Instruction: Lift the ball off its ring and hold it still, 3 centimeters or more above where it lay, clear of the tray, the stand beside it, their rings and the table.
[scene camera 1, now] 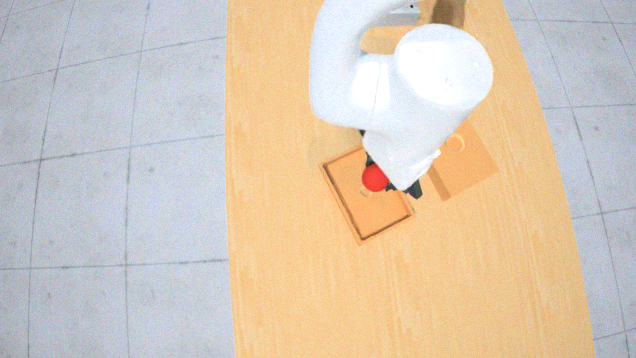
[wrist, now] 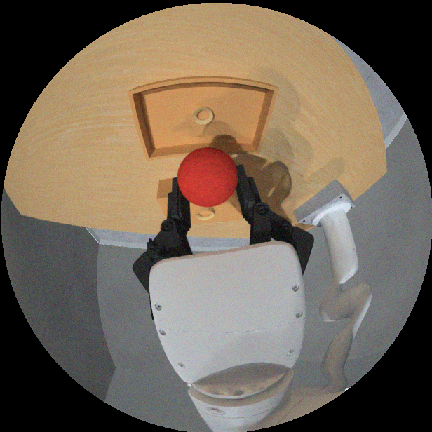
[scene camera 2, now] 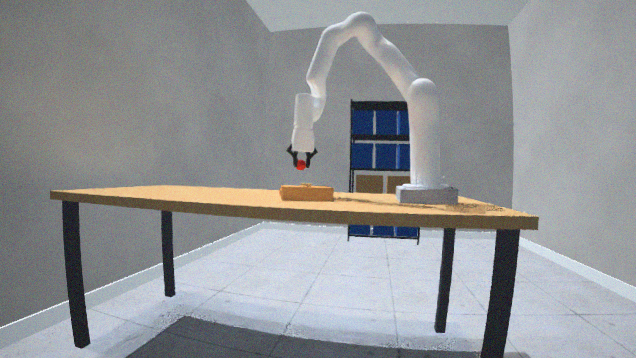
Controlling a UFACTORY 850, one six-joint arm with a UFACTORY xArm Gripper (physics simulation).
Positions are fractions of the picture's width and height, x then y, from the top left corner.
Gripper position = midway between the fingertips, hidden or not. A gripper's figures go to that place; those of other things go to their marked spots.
My gripper (wrist: 0.48, 0.42): 14 cm from the lens. A red ball (wrist: 0.48, 0.41) is 10 cm from the lens. A stand (wrist: 0.53, 0.49): 36 cm from the lens. A shallow tray (wrist: 0.40, 0.27): 24 cm from the lens. The marked spots on the shallow tray and the stand are 24 cm apart.
